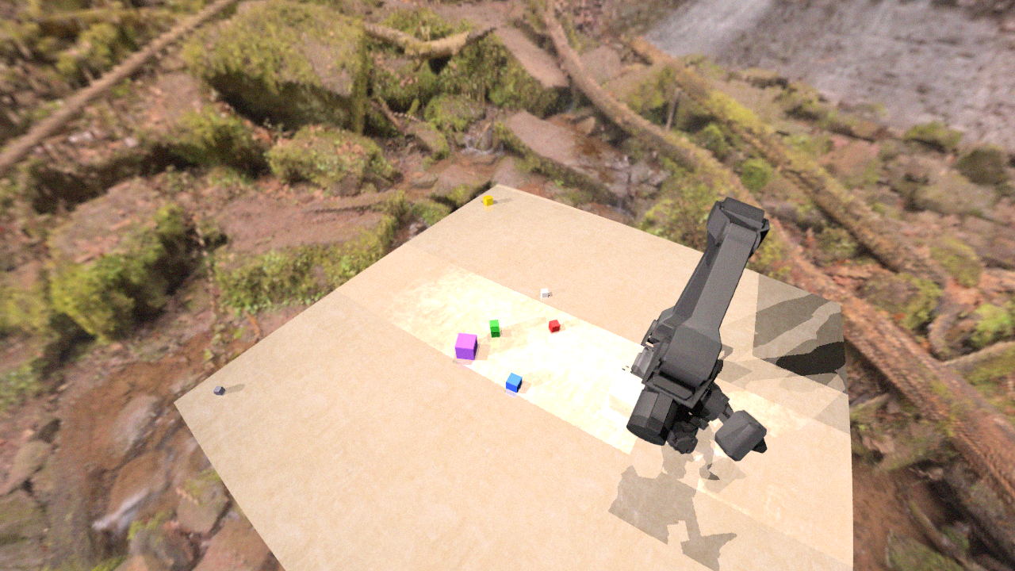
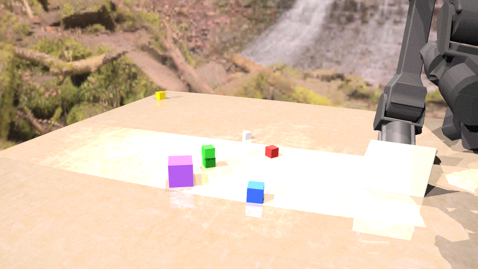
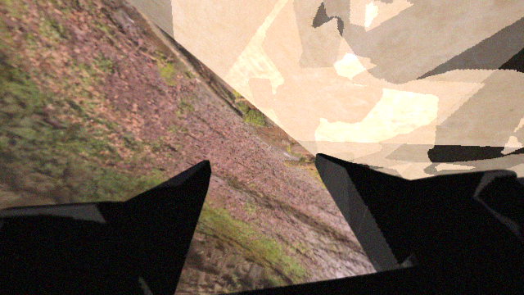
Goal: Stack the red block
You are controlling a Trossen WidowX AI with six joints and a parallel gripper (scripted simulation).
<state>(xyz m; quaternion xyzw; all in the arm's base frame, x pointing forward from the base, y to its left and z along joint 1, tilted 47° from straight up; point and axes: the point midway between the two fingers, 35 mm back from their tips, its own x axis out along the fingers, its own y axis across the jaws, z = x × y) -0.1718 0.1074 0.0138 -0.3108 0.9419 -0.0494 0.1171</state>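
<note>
My gripper tip is 450 mm short of the red block, 140 mm above it and 80 mm to the left of it. Round my gripper tip: blue cube 410 mm ahead, 140 mm below, 110 mm to the left; purple cube 560 mm ahead, 130 mm below, 120 mm to the left; white cube 540 mm ahead, 170 mm to the right, 140 mm below.
</note>
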